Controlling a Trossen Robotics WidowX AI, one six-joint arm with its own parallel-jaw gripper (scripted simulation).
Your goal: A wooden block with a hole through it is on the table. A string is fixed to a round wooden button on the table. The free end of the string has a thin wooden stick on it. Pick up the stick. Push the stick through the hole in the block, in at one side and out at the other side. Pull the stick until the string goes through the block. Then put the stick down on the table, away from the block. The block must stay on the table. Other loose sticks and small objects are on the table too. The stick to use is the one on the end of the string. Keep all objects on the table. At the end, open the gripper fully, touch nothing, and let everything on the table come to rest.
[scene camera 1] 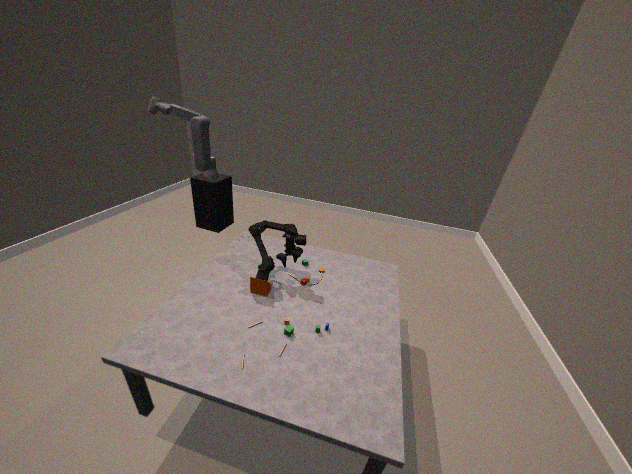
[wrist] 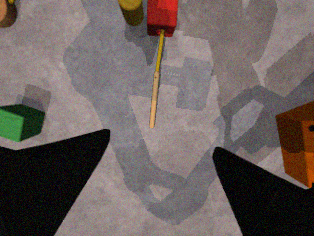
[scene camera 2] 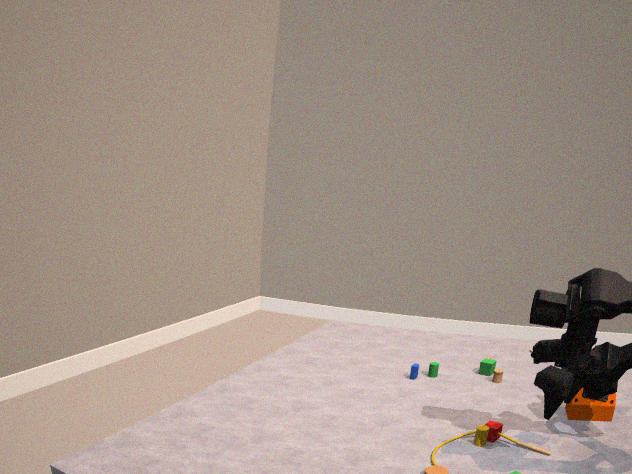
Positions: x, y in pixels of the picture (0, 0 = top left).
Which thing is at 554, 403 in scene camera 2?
The gripper.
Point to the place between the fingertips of the gripper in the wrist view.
At 162, 143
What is the gripper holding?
Nothing.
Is the gripper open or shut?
Open.
